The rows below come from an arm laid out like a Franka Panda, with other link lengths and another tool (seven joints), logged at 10 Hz.
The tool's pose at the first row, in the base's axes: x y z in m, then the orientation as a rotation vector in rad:
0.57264 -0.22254 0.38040 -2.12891 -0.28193 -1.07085
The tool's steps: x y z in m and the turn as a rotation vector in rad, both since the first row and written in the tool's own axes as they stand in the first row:
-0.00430 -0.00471 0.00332 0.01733 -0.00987 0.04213
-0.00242 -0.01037 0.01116 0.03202 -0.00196 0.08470
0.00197 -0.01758 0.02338 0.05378 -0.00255 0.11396
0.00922 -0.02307 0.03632 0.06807 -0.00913 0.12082
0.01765 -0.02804 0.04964 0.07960 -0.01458 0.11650
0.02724 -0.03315 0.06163 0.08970 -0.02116 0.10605
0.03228 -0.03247 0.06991 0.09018 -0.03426 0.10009
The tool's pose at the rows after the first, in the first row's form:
0.56968 -0.21637 0.37820 -2.11607 -0.24908 -1.03045
0.57290 -0.20715 0.37945 -2.09454 -0.20658 -1.00907
0.57962 -0.19409 0.38170 -2.07270 -0.18613 -0.98424
0.58941 -0.18212 0.38499 -2.06319 -0.18878 -0.96880
0.60043 -0.17039 0.38877 -2.05664 -0.20141 -0.96186
0.61130 -0.15962 0.39404 -2.05258 -0.22034 -0.95772
0.61984 -0.15500 0.39432 -2.06012 -0.23291 -0.94760

